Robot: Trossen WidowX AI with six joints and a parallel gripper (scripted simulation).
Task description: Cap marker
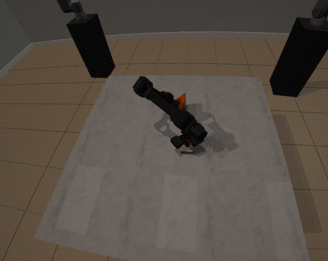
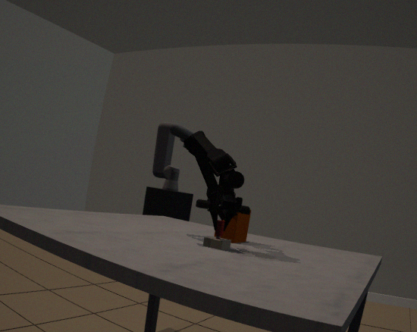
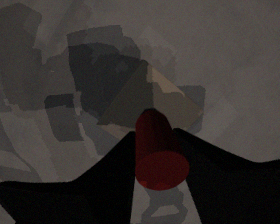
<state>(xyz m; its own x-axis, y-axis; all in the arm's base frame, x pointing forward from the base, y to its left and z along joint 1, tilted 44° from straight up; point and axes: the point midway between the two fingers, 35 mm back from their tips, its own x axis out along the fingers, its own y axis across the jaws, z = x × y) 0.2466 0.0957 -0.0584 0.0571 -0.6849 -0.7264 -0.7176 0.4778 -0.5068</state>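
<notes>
Right now the red cap is 1 cm above my gripper tip. Also, from my gripper tip: holder block 5 cm below.
</notes>
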